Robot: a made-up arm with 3 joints.
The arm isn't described. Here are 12 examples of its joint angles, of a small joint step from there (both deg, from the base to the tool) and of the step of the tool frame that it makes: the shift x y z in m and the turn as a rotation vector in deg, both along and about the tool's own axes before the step.
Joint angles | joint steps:
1: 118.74 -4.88 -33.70 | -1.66 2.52 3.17
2: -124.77 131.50 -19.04 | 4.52 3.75 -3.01
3: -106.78 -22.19 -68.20 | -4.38 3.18 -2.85
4: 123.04 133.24 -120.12 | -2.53 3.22 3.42
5: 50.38 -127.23 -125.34 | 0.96 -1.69 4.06
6: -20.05 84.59 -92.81 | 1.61 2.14 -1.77
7: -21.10 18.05 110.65 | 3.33 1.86 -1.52
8: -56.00 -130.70 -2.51 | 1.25 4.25 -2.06
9: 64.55 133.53 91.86 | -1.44 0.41 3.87
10: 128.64 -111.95 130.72 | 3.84 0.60 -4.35
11: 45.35 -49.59 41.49 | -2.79 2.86 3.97
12: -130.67 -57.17 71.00 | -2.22 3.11 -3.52
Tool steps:
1: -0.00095 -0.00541 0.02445 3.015 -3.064 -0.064
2: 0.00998 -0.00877 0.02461 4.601 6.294 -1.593
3: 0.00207 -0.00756 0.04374 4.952 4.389 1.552
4: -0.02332 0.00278 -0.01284 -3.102 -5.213 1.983
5: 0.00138 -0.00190 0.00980 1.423 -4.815 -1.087
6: -0.00997 0.00039 -0.00739 -0.260 3.375 2.128
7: 0.02728 -0.00908 0.02212 2.329 2.603 -2.820
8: 0.00138 -0.00931 0.02710 4.290 1.082 -0.516
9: -0.00575 -0.00261 0.00504 0.966 -4.910 -0.475
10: 0.00460 0.00327 0.00095 -1.482 0.781 0.414
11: 0.02673 -0.00372 0.00150 0.794 -1.890 -3.318
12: 0.03420 -0.00310 -0.01127 -0.070 5.351 -3.353
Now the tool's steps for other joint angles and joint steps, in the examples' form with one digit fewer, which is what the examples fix.
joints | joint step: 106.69 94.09 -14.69 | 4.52 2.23 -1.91
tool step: -0.0024 -0.0043 0.0116 2.26 6.41 0.21
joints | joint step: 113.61 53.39 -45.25 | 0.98 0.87 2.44
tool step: -0.0117 -0.0006 0.0008 0.22 -1.65 1.02
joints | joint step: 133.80 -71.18 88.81 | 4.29 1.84 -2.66
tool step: 0.0061 -0.0055 0.0252 1.53 -1.38 -1.77
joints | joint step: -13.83 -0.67 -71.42 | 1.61 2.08 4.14
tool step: -0.0249 0.0001 -0.0084 -0.77 -4.13 2.51
